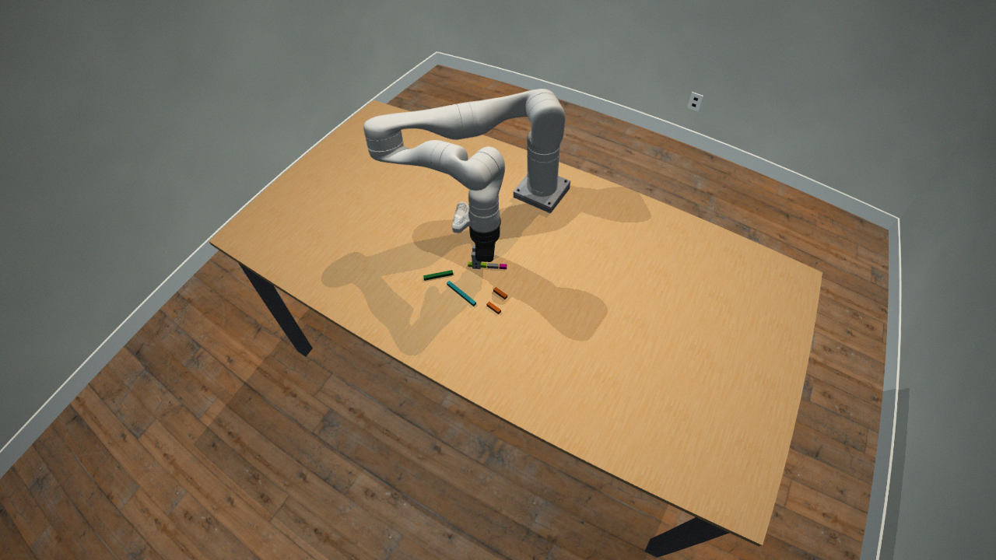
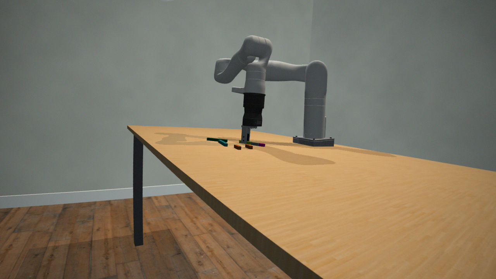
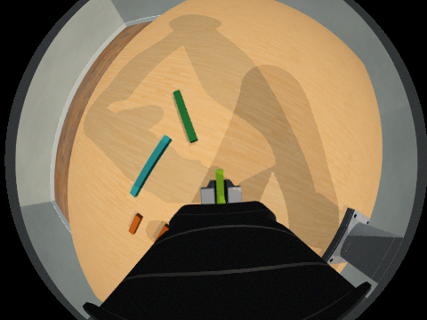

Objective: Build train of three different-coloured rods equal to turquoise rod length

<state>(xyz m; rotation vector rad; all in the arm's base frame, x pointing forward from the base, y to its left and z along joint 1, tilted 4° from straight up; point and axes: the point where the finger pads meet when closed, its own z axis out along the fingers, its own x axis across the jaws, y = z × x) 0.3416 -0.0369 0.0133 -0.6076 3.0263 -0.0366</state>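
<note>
My hand is 20 mm above the lime rod. The rest, counted from my hand: grey rod (20 mm behind, 40 mm to the left, 20 mm below); then turquoise rod (100 mm ahead, 10 mm to the left, 20 mm below); then magenta rod (30 mm behind, 60 mm to the left, 20 mm below).
</note>
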